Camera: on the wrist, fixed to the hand. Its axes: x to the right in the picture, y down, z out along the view.
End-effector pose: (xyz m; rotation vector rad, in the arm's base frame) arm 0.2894 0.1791 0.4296 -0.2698 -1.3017 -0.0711
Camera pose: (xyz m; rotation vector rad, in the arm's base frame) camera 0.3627 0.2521 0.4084 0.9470 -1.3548 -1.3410
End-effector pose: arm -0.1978 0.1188 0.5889 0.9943 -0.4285 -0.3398
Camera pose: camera -0.1569 0.2020 0.6396 1.2602 0.3472 -1.8458
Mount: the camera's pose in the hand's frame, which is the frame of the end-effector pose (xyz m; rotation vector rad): 0.0066 0.0888 -0.0568 0.1173 -0.1411 -1.6161
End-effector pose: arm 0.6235 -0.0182 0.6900 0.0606 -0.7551 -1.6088
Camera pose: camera 0.7249 -0.0476 0.6922 -0.7256 0.8413 2.7313
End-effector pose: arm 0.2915 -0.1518 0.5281 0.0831 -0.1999 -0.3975
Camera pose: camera 0.3427 -0.0704 0.4844 0.3322 -0.2641 -2.0059
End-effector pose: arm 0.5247 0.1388 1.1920 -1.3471 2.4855 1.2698
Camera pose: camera 0.4755 0.1214 1.2838 -2.1681 0.6561 0.6412
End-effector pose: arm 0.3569 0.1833 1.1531 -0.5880 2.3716 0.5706
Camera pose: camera 0.2785 0.2233 1.2115 -1.9182 1.1143 -0.2710
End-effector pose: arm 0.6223 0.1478 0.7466 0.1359 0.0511 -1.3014
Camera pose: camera 0.7118 0.1719 0.6959 0.0874 -0.0582 -2.9266
